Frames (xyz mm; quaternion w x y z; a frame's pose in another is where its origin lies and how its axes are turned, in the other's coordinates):
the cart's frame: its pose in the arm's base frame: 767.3 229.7 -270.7 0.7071 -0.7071 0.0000 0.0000
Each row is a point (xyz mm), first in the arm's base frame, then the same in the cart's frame.
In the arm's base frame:
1: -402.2 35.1 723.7
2: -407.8 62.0 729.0
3: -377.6 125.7 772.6
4: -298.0 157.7 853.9
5: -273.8 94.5 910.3
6: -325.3 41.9 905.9
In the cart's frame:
1: -1169.5 -994.4 -194.6
2: -1175.1 -999.7 -167.7
3: -1144.9 -1043.3 -104.0
4: -1065.3 -1124.6 -72.0
5: -1041.1 -1181.0 -135.2
6: -1092.6 -1176.6 -187.8

